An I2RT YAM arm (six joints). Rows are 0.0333 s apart.
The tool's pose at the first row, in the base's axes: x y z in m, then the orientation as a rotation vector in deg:
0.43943, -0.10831, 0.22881, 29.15, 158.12, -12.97
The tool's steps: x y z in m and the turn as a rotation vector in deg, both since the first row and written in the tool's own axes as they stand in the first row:
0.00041, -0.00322, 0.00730, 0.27, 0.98, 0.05
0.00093, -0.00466, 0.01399, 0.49, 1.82, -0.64
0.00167, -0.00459, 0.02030, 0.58, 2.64, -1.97
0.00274, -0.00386, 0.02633, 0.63, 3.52, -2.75
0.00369, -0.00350, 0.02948, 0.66, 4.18, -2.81
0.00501, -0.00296, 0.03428, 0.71, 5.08, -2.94
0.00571, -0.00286, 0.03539, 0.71, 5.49, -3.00
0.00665, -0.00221, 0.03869, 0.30, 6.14, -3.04
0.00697, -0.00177, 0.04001, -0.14, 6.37, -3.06
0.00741, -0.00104, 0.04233, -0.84, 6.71, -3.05
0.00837, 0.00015, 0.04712, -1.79, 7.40, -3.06
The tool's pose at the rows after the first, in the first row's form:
0.43996, -0.11270, 0.22215, 29.53, 159.06, -13.14
0.44088, -0.11528, 0.21586, 28.85, 160.10, -13.45
0.44206, -0.11631, 0.20970, 27.22, 161.30, -13.74
0.44310, -0.11657, 0.20363, 26.36, 162.39, -13.82
0.44330, -0.11660, 0.20033, 26.44, 163.05, -13.75
0.44371, -0.11669, 0.19534, 26.48, 163.97, -13.67
0.44344, -0.11661, 0.19405, 26.49, 164.39, -13.61
0.44379, -0.11641, 0.19058, 26.48, 165.02, -12.90
0.44405, -0.11618, 0.18920, 26.39, 165.24, -12.22
0.44460, -0.11585, 0.18681, 26.29, 165.54, -11.14
0.44556, -0.11546, 0.18189, 26.19, 166.17, -9.63

